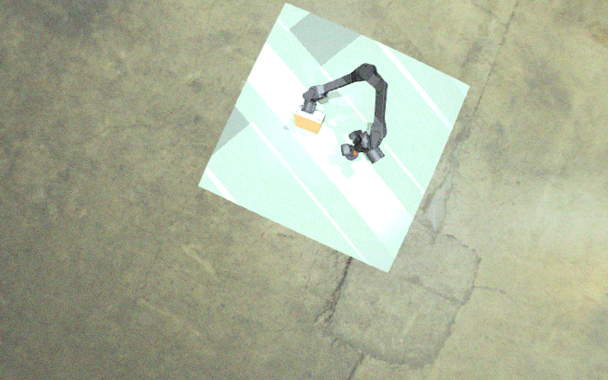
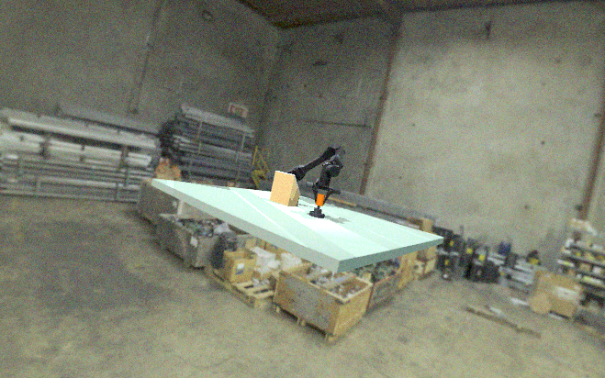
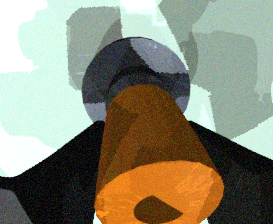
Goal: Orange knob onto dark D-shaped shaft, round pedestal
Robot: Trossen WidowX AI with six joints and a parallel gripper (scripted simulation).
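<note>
The orange knob is 2 cm above my gripper tip. Round my gripper tip: round pedestal (4 cm below).
</note>
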